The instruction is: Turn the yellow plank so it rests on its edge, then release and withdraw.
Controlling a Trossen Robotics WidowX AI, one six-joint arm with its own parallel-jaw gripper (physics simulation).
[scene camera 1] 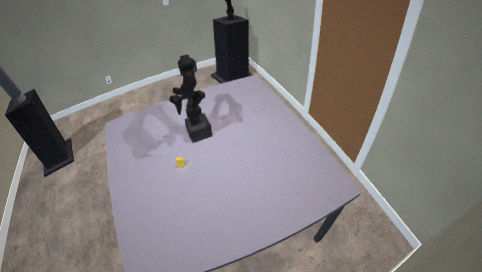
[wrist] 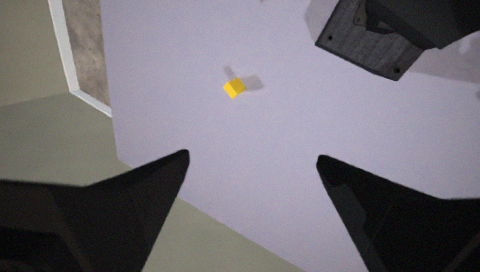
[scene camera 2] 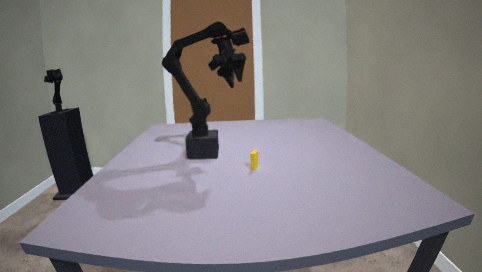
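The yellow plank (scene camera 1: 180, 162) (scene camera 2: 254, 160) (wrist: 234, 87) stands upright on the table, taller than it is wide in the scene camera 2 view. In the wrist view it shows from above, left of the middle, with shadows beside it. My gripper (scene camera 2: 237, 84) (wrist: 253, 158) is open and empty, with its fingers wide apart. It hangs high above the table, well clear of the plank. In the scene camera 1 view the arm hides part of the gripper.
The arm's dark base (scene camera 1: 199, 130) (scene camera 2: 202, 145) (wrist: 367, 45) stands on the lilac table (scene camera 1: 240, 200) (scene camera 2: 310, 215) (wrist: 165, 65), near the plank. Black pedestals (scene camera 1: 231, 50) (scene camera 1: 37, 132) (scene camera 2: 65, 150) stand on the floor beyond the table. A brown door (scene camera 1: 357, 65) is in the wall.
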